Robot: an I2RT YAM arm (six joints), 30 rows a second.
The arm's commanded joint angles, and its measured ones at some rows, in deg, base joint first. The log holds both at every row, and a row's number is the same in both.
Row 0, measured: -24.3 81.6 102.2 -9.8 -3.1 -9.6
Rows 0 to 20, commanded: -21.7 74.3 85.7 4.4 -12.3 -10.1; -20.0 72.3 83.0 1.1 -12.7 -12.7; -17.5 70.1 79.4 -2.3 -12.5 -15.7; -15.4 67.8 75.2 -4.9 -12.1 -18.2; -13.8 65.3 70.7 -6.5 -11.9 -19.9; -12.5 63.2 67.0 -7.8 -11.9 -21.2; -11.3 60.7 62.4 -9.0 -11.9 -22.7; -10.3 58.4 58.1 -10.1 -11.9 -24.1; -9.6 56.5 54.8 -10.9 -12.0 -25.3; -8.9 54.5 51.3 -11.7 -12.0 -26.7; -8.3 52.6 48.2 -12.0 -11.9 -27.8; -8.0 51.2 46.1 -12.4 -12.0 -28.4; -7.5 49.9 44.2 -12.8 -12.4 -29.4; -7.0 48.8 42.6 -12.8 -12.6 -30.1; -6.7 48.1 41.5 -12.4 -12.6 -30.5; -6.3 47.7 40.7 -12.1 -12.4 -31.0; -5.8 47.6 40.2 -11.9 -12.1 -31.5; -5.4 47.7 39.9 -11.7 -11.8 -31.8; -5.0 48.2 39.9 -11.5 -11.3 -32.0; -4.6 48.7 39.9 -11.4 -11.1 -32.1; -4.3 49.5 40.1 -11.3 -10.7 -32.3
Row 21, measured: -5.1 48.4 39.8 -12.6 -11.2 -30.3
